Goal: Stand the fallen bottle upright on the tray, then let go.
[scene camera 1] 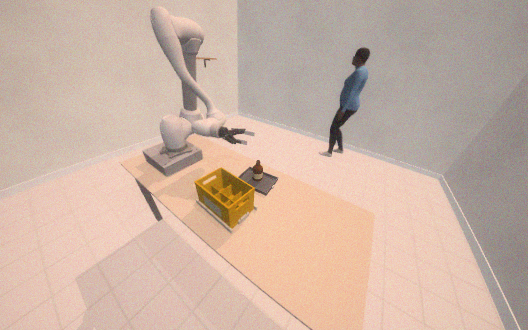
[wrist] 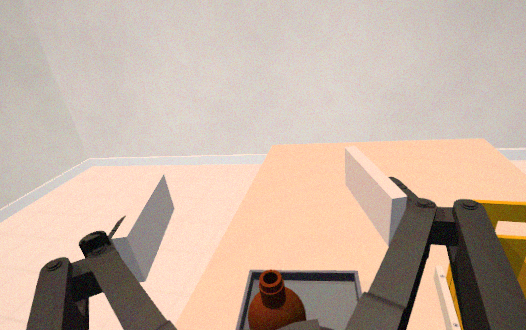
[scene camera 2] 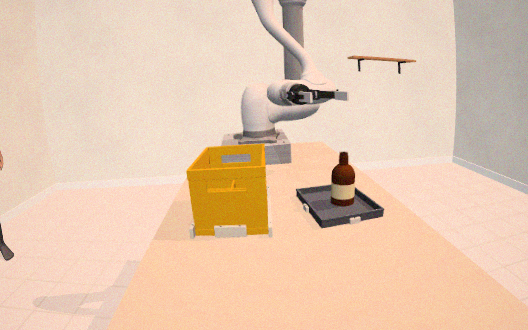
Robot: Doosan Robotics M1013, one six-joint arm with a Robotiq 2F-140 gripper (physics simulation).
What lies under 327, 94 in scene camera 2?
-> My gripper.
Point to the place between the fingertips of my gripper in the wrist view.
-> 257, 178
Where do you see a brown bottle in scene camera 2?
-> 343, 175
